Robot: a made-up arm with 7 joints. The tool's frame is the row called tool.
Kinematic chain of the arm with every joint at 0, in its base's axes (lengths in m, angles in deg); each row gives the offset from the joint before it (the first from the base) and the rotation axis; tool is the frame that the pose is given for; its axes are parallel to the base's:
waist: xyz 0.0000 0.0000 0.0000 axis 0 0.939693 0.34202
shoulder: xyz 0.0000 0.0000 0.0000 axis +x
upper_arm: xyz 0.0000 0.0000 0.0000 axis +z
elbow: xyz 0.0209 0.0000 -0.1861 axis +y
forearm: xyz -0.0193 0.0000 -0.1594 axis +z
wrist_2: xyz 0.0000 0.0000 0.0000 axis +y
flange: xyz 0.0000 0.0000 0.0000 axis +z
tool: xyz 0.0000 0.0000 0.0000
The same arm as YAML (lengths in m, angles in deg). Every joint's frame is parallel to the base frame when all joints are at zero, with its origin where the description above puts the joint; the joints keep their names.
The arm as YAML. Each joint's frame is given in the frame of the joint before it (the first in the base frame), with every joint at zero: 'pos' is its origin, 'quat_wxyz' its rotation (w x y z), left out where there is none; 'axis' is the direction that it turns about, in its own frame. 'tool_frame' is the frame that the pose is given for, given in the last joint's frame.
length_unit: m
angle_unit: deg
joints:
  - joint: waist
    pos: [0.0, 0.0, 0.0]
    axis: [0.0, 0.9397, 0.342]
  - joint: shoulder
    pos: [0.0, 0.0, 0.0]
    axis: "+x"
  - joint: upper_arm
    pos: [0.0, 0.0, 0.0]
    axis: "+z"
  - joint: elbow
    pos: [0.0209, 0.0, -0.1861]
    axis: "+y"
  - joint: forearm
    pos: [-0.0193, 0.0, -0.1594]
    axis: "+z"
  - joint: wrist_2
    pos: [0.0, 0.0, 0.0]
    axis: "+y"
  - joint: flange
    pos: [0.0, 0.0, 0.0]
    axis: "+z"
tool_frame:
  pos: [0.0, 0.0, 0.0]

